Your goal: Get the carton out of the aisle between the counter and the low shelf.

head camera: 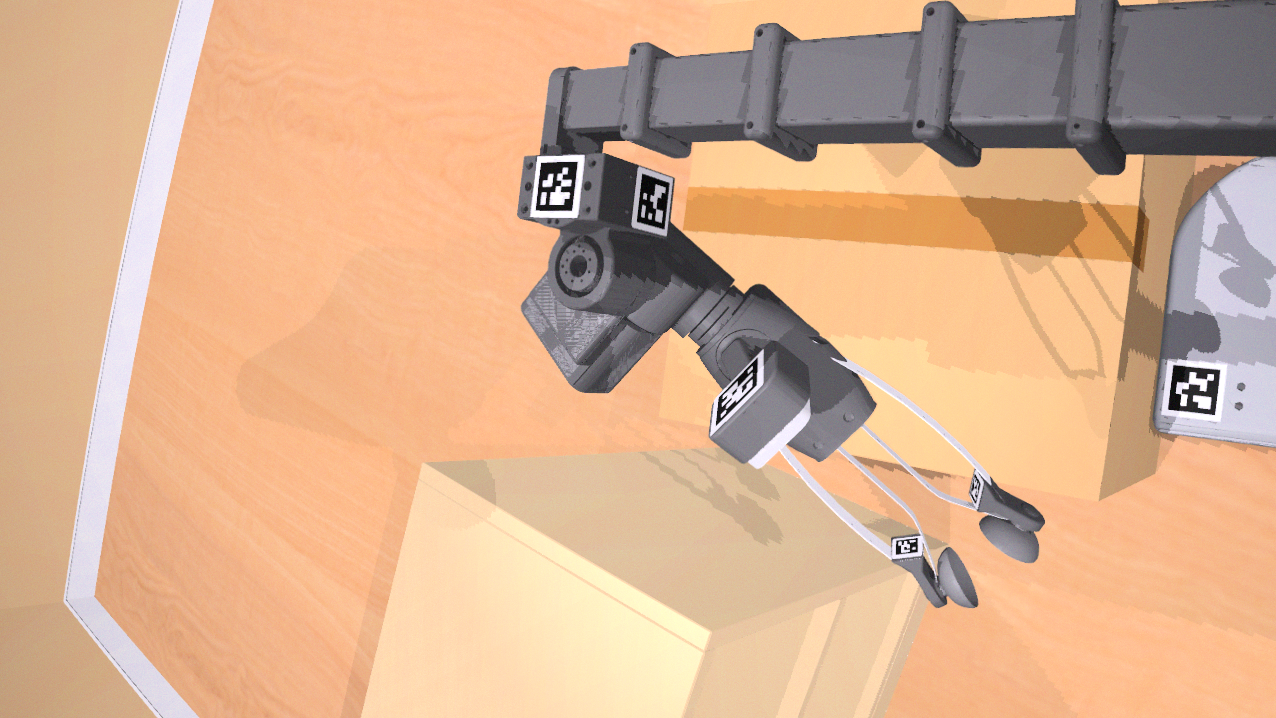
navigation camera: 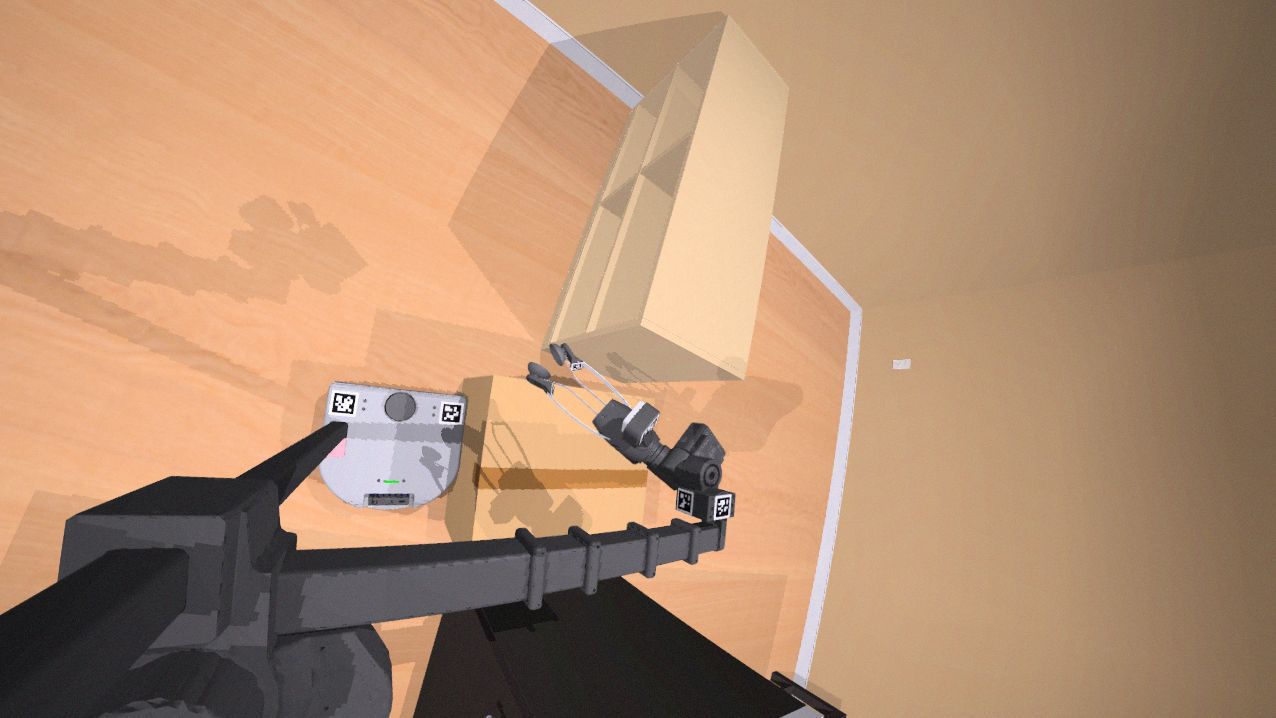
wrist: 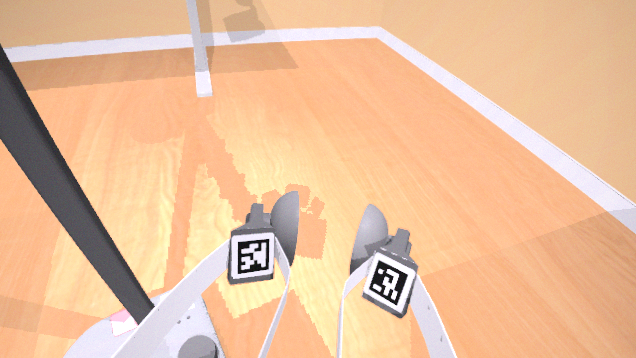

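Seen in the pictures: gripper, fingertip midpoint: (head camera: 1007, 578) (navigation camera: 538, 354) (wrist: 329, 221); robot's base, link origin: (navigation camera: 399, 405).
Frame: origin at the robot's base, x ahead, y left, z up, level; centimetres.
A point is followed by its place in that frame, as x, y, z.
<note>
The carton (head camera: 1026, 410) @(3.4, -24.7, 40.6) (navigation camera: 553, 455) @(-7.2, -34.0, 40.6), a large tan box with an orange band across its top, stands on the floor between the black counter (navigation camera: 606, 651) @(-47.6, -42.5, 58.1) and the pale low shelf (head camera: 535, 580) @(24.1, -61.2, 61.0) (navigation camera: 704, 214) @(57.6, -59.5, 61.0). One side of it is beside my base (head camera: 1235, 285) @(-11.4, -10.1, 16.0) (navigation camera: 392, 459) @(-13.3, 0.3, 16.0) (wrist: 187, 305). My arm crosses above the carton and hides part of its top in the head view. My gripper (head camera: 983, 560) @(12.8, -17.9, 68.1) (navigation camera: 547, 362) @(12.8, -17.9, 68.1) (wrist: 329, 221) @(12.8, -17.9, 68.1) is open and empty, with its tips above the narrow gap between the carton and the shelf's near corner. I cannot make out the carton in the wrist view.
Walls with a white baseboard (head camera: 124, 339) @(17.4, -271.5, 4.0) (navigation camera: 834, 500) @(-46.7, -257.6, 4.5) (wrist: 460, 85) @(175.2, 72.1, 6.7) bound the floor beyond the shelf and carton. A white post (wrist: 201, 60) @(47.5, 160.1, 7.8) stands on the floor in the wrist view. My dark mast (wrist: 65, 190) @(-5.9, 11.6, 53.6) rises at the left there.
</note>
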